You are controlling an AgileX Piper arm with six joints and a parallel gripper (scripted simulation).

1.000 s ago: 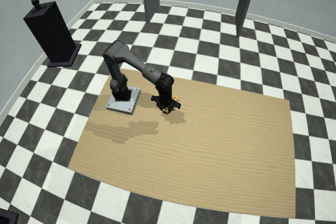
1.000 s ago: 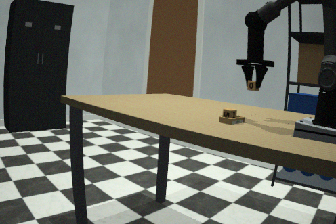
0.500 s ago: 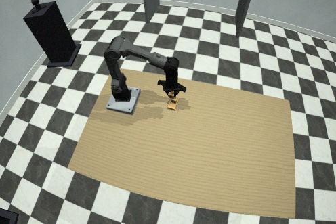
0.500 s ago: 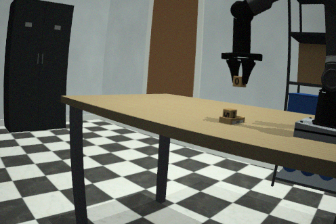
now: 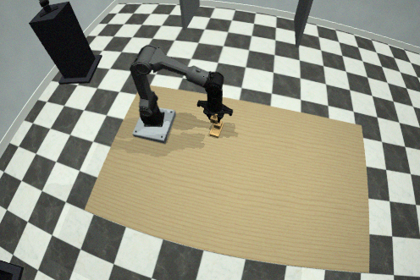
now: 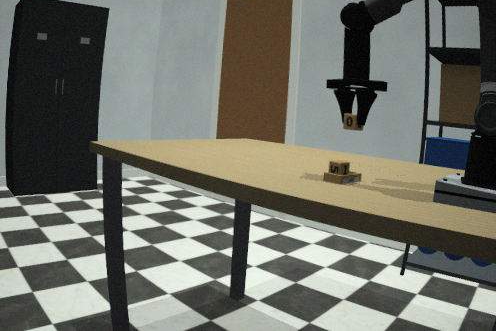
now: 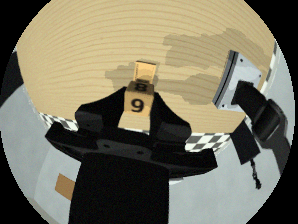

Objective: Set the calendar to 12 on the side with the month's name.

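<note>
Now: the wooden tray 1 cm ahead of my hand, 2 cm to the left of it and 11 cm below it.
</note>
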